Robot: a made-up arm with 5 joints.
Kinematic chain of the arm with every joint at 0, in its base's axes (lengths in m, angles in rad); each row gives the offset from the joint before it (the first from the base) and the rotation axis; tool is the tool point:
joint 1: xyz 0 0 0.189 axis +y
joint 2: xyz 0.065 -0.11 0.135 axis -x
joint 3: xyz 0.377 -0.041 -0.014 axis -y
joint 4: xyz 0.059 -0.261 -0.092 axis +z
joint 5: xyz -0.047 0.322 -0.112 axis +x
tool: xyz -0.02 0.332 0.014
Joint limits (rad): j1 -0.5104..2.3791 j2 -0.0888..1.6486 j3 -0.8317..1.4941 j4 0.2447..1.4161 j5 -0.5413..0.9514
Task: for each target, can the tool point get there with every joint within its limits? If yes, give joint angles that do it. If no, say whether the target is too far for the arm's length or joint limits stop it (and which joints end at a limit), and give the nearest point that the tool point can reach.
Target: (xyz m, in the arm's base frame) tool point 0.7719 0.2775 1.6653
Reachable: no: too far | nearest point 0.2869 0.0113 0.7377 | short by 1.080 m
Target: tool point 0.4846 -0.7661 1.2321
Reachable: no: joint limits stop it (at a limit: joint 1, joint 2, joint 3, joint 4, joint 5) | nearest point 0.4423 -0.6848 0.9573 | short by 0.290 m
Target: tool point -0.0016 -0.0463 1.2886
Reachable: no: joint limits stop it (at a limit: joint 3, joint 4, joint 5) | nearest point -0.0009 -0.0773 0.8223 | short by 0.467 m
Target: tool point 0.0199 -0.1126 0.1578
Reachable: yes | joints 0.3179 0.1361 0.3246 0.8833 0.6038
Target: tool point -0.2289 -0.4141 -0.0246
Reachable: yes | joints 2.1425 1.3195 1.1238 0.6594 0.5479
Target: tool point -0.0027 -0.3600 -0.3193
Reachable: yes | joints 0.5199 0.1230 0.9267 1.2779 -0.0323
